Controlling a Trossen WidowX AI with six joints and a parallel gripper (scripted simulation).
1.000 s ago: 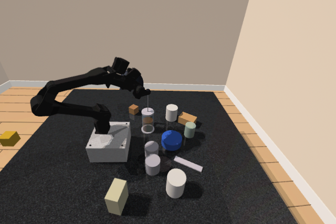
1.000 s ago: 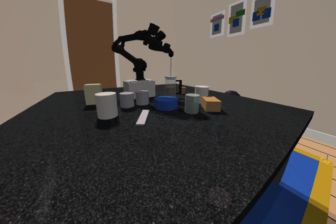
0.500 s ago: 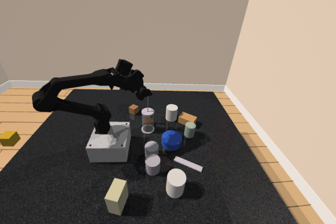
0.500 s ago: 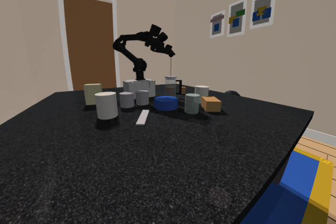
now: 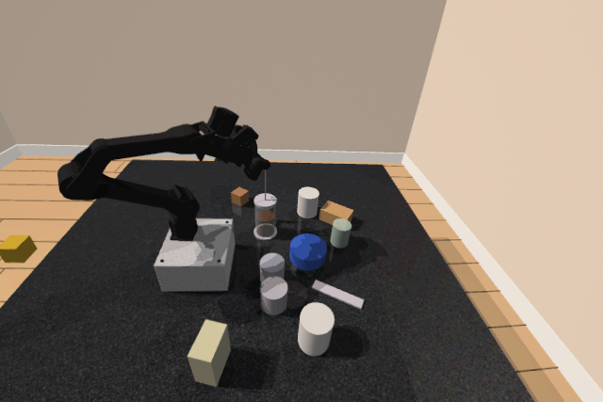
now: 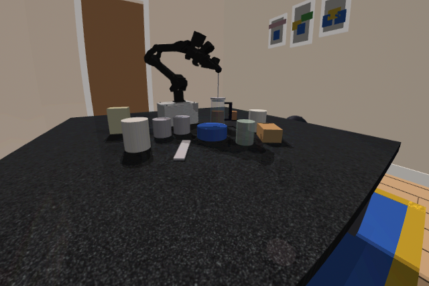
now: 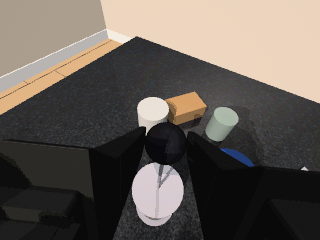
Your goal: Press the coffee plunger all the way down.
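My gripper tip is now 1 cm to the right of the coffee press and 14 cm above it. The rest, counted from my gripper tip: blue disc (14 cm ahead, 11 cm to the right, 26 cm below); then pale green cylinder (26 cm ahead, 4 cm to the right, 24 cm below); then orange cube (12 cm behind, 18 cm to the left, 26 cm below).
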